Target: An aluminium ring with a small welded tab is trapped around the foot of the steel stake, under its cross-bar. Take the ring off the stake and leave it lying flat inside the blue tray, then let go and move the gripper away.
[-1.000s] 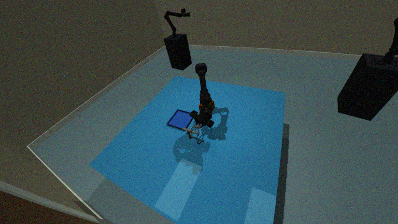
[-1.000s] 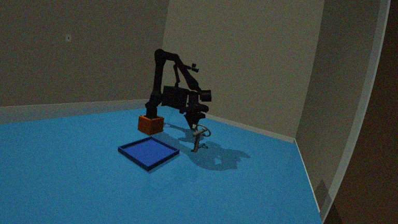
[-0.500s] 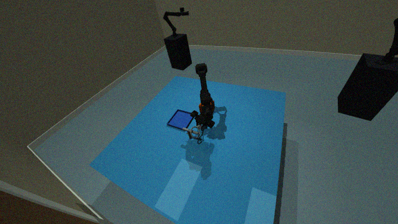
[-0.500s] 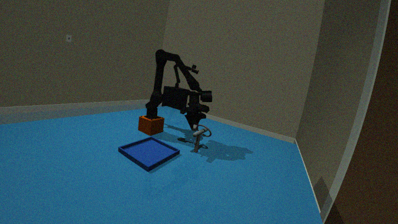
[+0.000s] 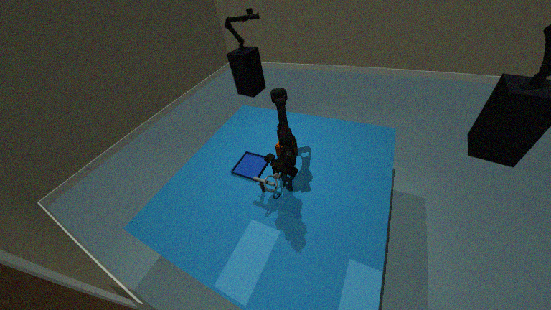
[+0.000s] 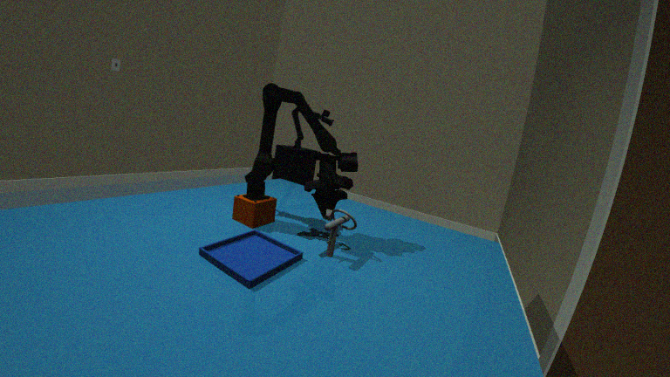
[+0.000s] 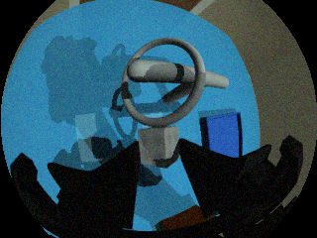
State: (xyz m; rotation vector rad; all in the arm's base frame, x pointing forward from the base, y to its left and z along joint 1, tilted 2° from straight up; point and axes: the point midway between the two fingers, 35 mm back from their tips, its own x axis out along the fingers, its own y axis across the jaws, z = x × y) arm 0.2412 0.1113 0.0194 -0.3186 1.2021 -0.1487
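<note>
The aluminium ring lies 50 mm ahead of my gripper tip, 10 mm to the left of it and 10 mm above it. The rest, counted from my gripper tip: blue tray 40 mm behind, 240 mm to the right, 80 mm below.
</note>
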